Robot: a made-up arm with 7 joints.
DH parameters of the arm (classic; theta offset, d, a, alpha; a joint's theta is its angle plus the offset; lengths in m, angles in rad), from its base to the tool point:
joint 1: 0 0.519 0 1.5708
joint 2: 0 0.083 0 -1.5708
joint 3: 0 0.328 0.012 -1.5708
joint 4: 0 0.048 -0.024 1.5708
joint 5: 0 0.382 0 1.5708
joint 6: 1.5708 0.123 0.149 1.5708
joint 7: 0 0.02 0 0
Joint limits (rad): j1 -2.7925..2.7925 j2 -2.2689..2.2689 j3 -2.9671..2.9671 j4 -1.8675..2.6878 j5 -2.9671..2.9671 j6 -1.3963..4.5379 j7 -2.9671..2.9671
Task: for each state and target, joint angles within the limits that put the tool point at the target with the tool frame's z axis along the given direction. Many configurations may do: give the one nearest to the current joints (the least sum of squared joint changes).
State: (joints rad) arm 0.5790 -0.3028 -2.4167 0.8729 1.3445 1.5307 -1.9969
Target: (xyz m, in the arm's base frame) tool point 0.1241 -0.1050 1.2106 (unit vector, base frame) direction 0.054 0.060 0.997
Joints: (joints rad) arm 0.4220 -0.3861 -2.3206 0.1889 1.5845 1.8202 -1.9969
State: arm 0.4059 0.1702 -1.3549 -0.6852 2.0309 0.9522 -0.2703
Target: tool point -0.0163 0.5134 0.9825 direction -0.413 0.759 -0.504
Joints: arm 0.8533 -0.5725 -1.5722 -1.2824 2.3129 0.7796 -0.2703
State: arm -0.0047 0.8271 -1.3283 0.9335 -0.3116 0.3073 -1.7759
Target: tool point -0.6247 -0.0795 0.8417 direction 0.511 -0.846 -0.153
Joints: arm -0.9954 1.3613 -0.9436 1.5788 0.0266 0.0664 -1.7759
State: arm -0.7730 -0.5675 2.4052 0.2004 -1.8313 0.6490 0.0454
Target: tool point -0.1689 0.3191 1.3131 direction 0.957 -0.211 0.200
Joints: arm -1.1205 0.2587 2.4704 0.5377 -1.6080 0.0223 0.0454
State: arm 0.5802 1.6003 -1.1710 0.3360 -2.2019 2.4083 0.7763
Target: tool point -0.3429 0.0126 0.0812 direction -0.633 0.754 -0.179
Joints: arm 0.2992 2.2001 -0.3795 -0.3485 -1.4522 2.6425 0.7763
